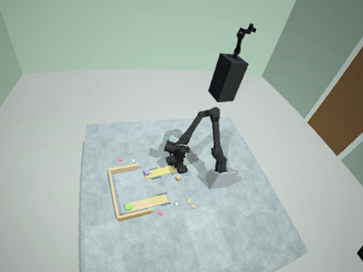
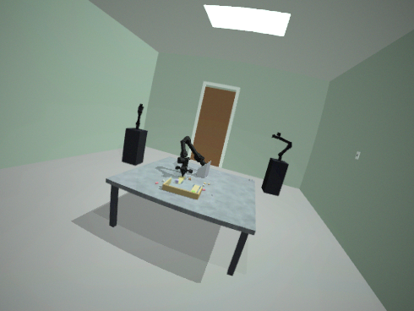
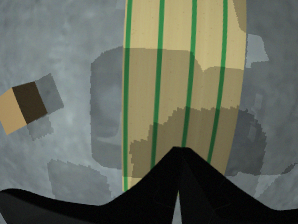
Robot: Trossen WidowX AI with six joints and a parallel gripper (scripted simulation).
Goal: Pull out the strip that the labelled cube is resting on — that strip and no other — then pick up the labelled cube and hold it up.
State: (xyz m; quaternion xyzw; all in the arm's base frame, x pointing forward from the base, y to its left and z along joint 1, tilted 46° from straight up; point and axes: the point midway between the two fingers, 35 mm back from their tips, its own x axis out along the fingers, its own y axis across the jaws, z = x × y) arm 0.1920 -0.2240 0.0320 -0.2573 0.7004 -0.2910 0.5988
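Right now the strip is 9 cm ahead of my gripper tip. From my gripper tip the other things lie so: brown block (9 cm to the left, 2 cm ahead).
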